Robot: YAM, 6 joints.
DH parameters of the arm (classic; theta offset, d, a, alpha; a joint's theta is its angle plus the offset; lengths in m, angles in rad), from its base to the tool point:
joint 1: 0 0.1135 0.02 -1.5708
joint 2: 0 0 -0.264 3.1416
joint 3: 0.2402 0 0.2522 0
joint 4: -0.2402 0 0.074 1.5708
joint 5: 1.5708 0 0 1.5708
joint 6: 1.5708 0.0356 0 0
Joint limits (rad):
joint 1: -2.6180..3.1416
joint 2: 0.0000..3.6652
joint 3: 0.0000..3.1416
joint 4: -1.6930..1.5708
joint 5: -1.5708..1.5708
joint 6: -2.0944..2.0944
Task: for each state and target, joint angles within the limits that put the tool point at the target. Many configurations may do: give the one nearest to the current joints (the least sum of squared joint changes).
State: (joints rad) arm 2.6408 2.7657 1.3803 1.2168 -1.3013 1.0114
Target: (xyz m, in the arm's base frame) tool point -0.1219 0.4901 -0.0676
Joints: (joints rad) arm 1.7497 2.9792 1.7387 1.1094 -1.1666 1.0114
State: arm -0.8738 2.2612 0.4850 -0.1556 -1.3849 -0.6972
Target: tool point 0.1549 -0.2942 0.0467
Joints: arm -1.1911 2.1544 0.9323 -0.0352 -1.3627 -0.6972
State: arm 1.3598 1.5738 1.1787 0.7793 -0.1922 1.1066
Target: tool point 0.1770 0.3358 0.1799
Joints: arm 1.0701 1.8055 0.8633 0.6876 -0.1669 1.1066
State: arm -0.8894 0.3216 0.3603 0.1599 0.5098 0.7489
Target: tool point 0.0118 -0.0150 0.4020
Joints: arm -0.6849 0.1416 0.6660 0.2524 0.1169 0.7489
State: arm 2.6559 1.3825 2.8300 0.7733 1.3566 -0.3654
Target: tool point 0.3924 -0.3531 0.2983
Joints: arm 2.3437 0.5396 3.1416 0.8479 1.3088 -0.3654
